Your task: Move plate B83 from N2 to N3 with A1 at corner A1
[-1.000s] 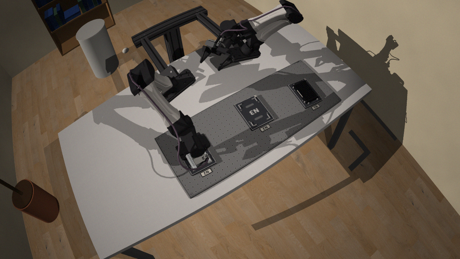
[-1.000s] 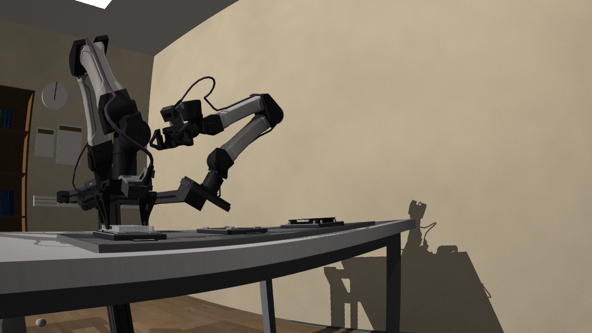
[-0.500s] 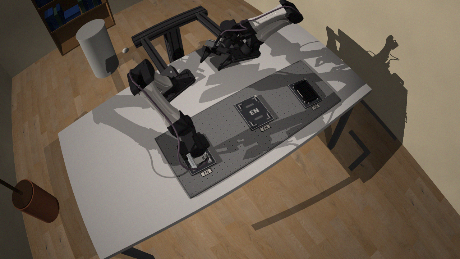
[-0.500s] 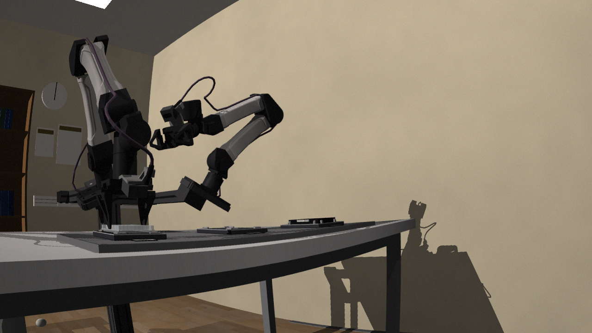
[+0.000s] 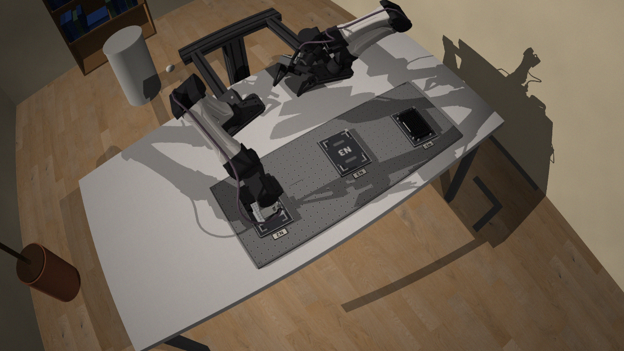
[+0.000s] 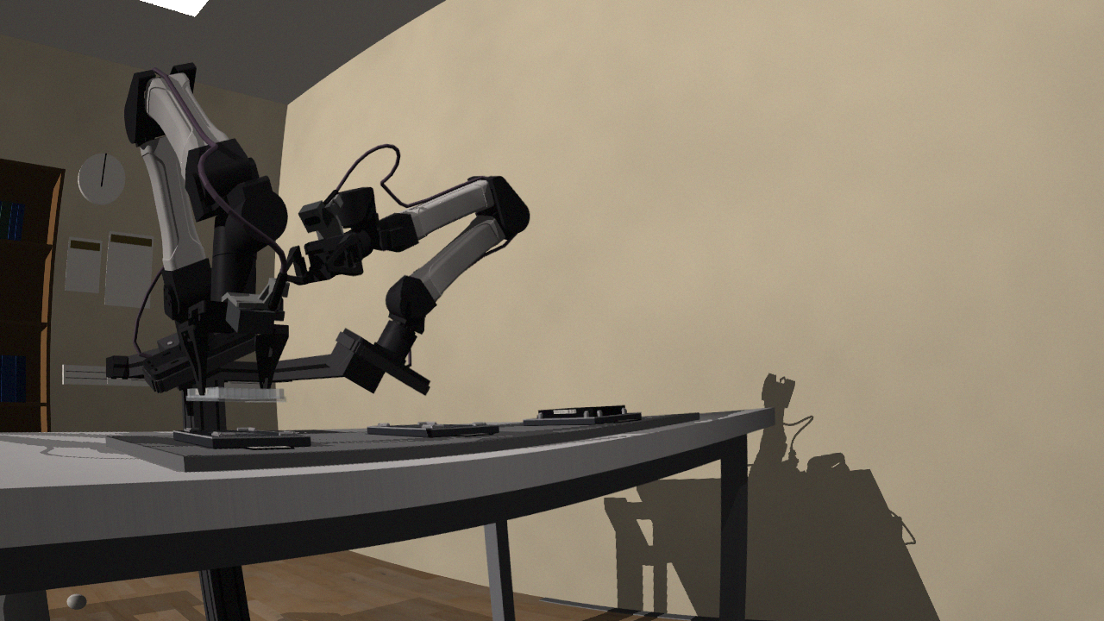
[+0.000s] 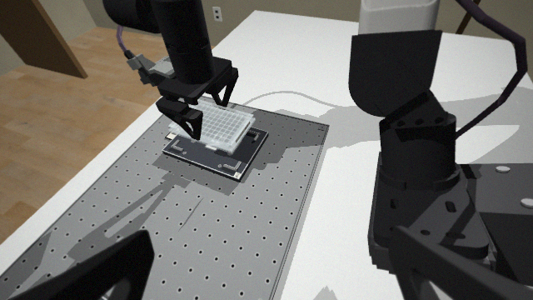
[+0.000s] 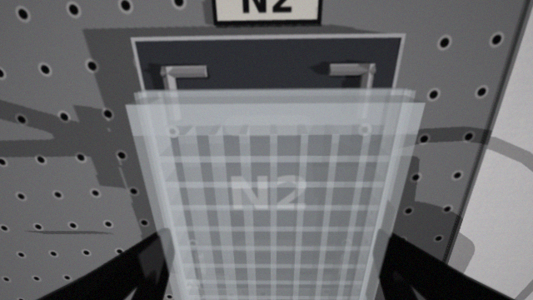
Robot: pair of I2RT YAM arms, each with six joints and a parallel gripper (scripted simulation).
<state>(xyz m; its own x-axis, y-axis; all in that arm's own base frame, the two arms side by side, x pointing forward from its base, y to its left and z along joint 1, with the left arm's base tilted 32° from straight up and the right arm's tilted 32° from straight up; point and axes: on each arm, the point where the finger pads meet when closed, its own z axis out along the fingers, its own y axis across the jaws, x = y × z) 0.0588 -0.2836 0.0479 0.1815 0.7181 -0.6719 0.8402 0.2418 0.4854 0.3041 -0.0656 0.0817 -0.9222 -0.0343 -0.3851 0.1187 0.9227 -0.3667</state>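
Observation:
Now: right hand 10 mm past the nest N2 and 60 mm above it. The rest, counted from my right hand: N2 A1 mark: 80 mm behind, 60 mm to the left, 50 mm below; then nest N3: 40 mm behind, 340 mm to the left, 60 mm below; then clear plate B83: 10 mm below.

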